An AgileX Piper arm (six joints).
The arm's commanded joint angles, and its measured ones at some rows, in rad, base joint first. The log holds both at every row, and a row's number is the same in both.
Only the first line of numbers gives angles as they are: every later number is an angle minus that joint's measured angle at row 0.
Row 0, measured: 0.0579, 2.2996, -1.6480, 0.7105, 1.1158, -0.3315
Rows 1 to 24, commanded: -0.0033, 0.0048, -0.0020, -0.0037, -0.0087, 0.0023; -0.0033, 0.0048, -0.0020, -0.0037, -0.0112, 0.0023; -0.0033, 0.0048, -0.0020, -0.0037, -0.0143, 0.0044; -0.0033, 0.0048, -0.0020, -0.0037, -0.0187, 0.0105; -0.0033, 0.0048, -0.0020, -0.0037, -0.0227, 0.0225; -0.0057, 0.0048, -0.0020, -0.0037, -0.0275, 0.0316; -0.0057, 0.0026, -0.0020, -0.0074, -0.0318, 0.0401; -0.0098, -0.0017, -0.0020, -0.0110, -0.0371, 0.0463; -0.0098, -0.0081, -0.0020, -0.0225, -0.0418, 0.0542; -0.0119, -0.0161, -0.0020, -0.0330, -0.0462, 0.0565; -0.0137, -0.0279, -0.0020, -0.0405, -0.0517, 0.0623; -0.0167, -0.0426, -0.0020, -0.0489, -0.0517, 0.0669; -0.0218, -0.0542, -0.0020, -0.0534, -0.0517, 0.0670; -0.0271, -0.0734, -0.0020, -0.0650, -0.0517, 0.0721; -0.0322, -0.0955, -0.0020, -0.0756, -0.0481, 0.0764; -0.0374, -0.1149, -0.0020, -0.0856, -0.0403, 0.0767; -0.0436, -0.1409, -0.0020, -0.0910, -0.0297, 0.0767; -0.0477, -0.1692, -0.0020, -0.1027, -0.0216, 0.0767; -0.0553, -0.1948, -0.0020, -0.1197, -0.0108, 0.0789; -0.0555, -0.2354, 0.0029, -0.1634, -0.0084, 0.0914; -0.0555, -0.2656, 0.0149, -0.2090, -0.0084, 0.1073; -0.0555, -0.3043, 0.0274, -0.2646, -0.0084, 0.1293; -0.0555, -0.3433, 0.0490, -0.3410, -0.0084, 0.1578; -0.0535, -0.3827, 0.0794, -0.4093, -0.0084, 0.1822
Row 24, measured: -0.0480, -0.2557, 0.0161, -0.2012, -0.0285, 0.1099
